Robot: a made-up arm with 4 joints.
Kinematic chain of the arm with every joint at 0, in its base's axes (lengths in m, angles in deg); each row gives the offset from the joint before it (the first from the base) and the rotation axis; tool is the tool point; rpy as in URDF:
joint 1: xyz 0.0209 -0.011 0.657 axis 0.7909 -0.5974 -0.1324
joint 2: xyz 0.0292 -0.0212 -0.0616 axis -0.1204 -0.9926 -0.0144
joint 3: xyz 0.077 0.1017 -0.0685 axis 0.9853 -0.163 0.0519
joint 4: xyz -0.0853 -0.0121 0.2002 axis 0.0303 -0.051 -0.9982
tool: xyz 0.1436 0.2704 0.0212 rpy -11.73 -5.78 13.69
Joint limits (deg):
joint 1: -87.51..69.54
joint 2: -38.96..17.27
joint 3: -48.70..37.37
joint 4: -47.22..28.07
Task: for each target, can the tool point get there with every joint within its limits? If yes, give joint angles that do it. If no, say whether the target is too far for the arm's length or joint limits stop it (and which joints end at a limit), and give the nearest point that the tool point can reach.
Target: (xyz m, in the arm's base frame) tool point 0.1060 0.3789 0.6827
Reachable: yes | joints -6.13 6.97 -5.14 -13.50
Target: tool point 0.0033 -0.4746 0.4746
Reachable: no: joint limits stop it (at a limit: joint 1, joint 2, joint 3, joint 4) | nearest point 0.1981 -0.1054 0.3767 | short by 0.429 m
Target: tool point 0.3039 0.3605 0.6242
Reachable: yes | joints 15.08 -19.98 -39.51 21.46
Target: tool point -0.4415 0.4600 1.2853
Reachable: no: too far | nearest point -0.0979 0.2809 0.9720 | short by 0.498 m
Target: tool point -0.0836 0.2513 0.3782
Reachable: yes | joints -72.96 -16.00 -4.49 -30.14
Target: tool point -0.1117 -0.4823 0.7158
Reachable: no: joint limits stop it (at a limit: joint 1, joint 2, joint 3, joint 4) | nearest point -0.0023 -0.1860 0.8786 | short by 0.355 m
